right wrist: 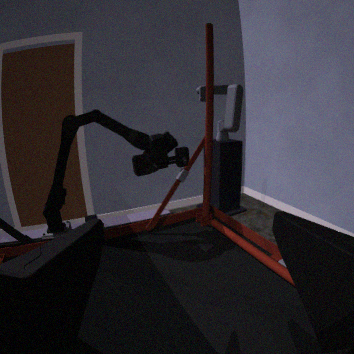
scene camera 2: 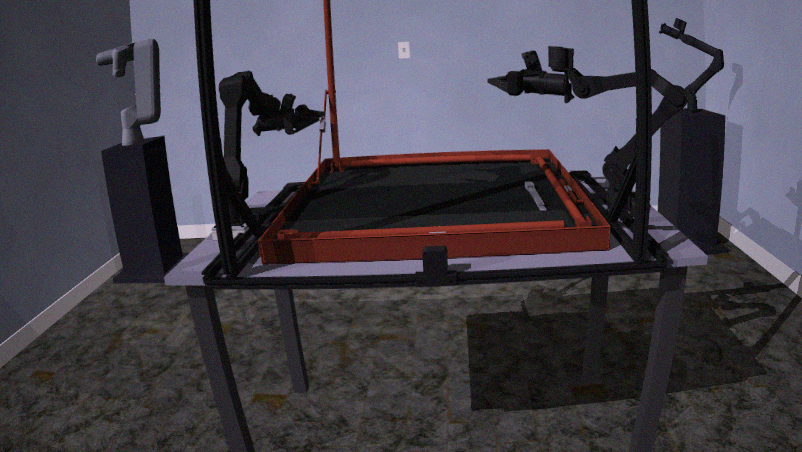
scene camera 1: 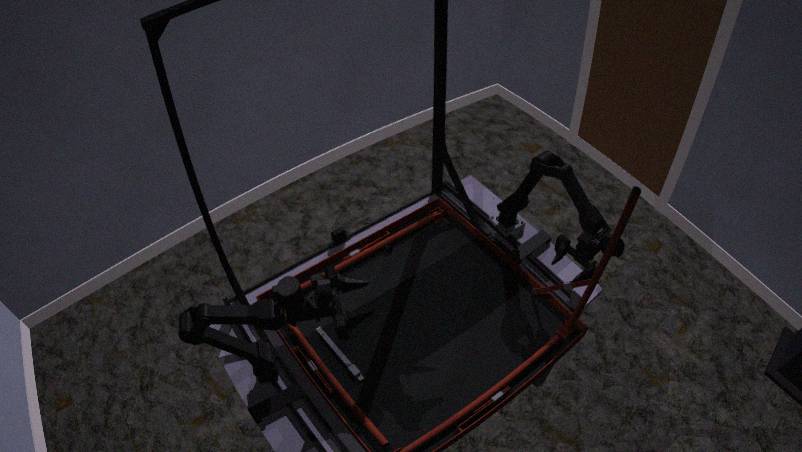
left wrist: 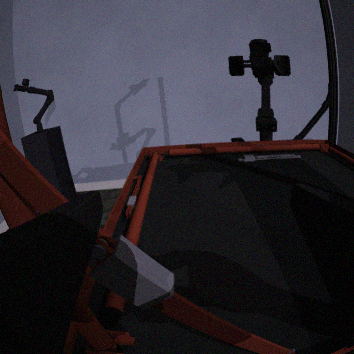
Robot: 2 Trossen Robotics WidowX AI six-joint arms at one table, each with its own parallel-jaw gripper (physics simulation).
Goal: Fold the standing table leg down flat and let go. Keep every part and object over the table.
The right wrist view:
left gripper: 172,165
right gripper: 189,226
